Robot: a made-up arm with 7 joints.
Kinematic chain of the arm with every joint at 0, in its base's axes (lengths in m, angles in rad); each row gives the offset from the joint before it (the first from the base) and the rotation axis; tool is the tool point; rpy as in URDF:
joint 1: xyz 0 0 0.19 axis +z
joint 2: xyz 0 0 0 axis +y
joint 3: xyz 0 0 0.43 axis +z
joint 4: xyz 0.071 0 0 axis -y
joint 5: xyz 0.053 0 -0.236 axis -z
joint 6: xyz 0 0 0 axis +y
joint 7: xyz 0.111 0 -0.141 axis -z
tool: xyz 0 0 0 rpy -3.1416 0 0
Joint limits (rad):
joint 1: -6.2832..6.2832
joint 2: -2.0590..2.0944
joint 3: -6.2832..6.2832
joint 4: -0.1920..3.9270
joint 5: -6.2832..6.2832
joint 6: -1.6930..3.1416
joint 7: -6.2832..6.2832
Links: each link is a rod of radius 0.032 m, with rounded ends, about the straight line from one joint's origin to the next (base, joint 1, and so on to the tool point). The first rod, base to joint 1, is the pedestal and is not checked.
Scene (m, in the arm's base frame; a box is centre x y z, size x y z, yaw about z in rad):
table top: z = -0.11
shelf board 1: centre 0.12 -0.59 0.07 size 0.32 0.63 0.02 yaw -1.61
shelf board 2: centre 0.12 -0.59 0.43 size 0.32 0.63 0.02 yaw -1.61
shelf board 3: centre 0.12 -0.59 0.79 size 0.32 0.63 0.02 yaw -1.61
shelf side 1: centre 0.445 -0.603 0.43 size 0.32 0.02 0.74 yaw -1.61
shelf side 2: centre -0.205 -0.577 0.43 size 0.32 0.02 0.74 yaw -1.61
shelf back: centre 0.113 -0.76 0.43 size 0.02 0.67 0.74 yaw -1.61
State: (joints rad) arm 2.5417 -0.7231 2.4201 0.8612 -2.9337 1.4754 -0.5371
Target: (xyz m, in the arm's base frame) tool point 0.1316 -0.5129 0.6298
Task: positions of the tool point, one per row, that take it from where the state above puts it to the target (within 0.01 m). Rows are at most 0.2 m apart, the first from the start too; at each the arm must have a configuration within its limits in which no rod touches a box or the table.
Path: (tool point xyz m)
1: 0.2151 -0.4271 0.2223
2: 0.2099 -0.3139 0.2215
3: 0.2339 -0.3351 0.3445
4: 0.2128 -0.3257 0.4889
5: 0.1408 -0.2790 0.6298
6: 0.1436 -0.3696 0.6329
7: 0.1375 -0.4484 0.6317
8: 0.1316 -0.5129 0.6298

